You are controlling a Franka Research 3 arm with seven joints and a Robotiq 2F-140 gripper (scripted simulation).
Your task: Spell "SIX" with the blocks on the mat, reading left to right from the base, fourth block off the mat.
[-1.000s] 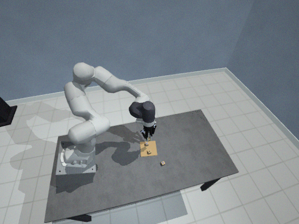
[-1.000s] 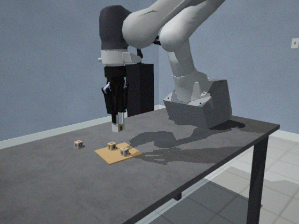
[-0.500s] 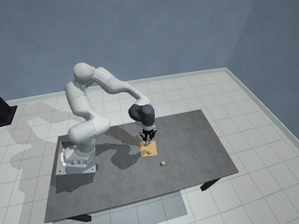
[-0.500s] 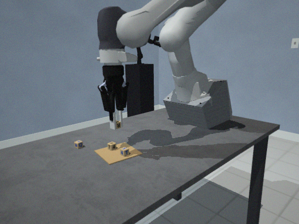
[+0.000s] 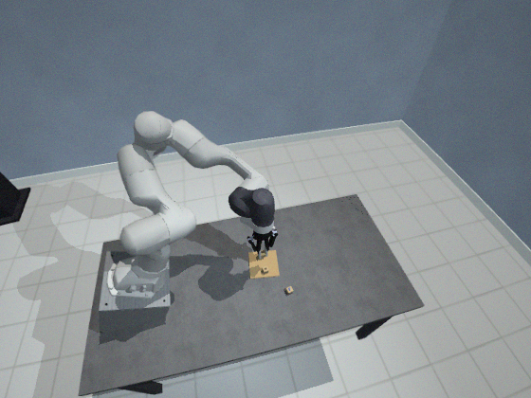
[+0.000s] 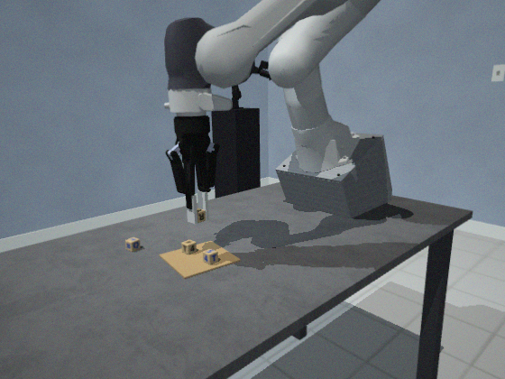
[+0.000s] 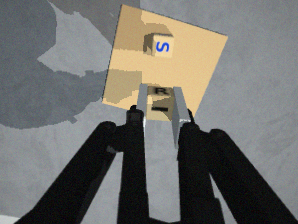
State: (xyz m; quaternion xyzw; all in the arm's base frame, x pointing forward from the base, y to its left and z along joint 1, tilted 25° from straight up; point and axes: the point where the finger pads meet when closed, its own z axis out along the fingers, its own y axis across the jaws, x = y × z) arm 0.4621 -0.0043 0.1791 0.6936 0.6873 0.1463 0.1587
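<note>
The tan mat lies 12 cm below my hand.
</note>
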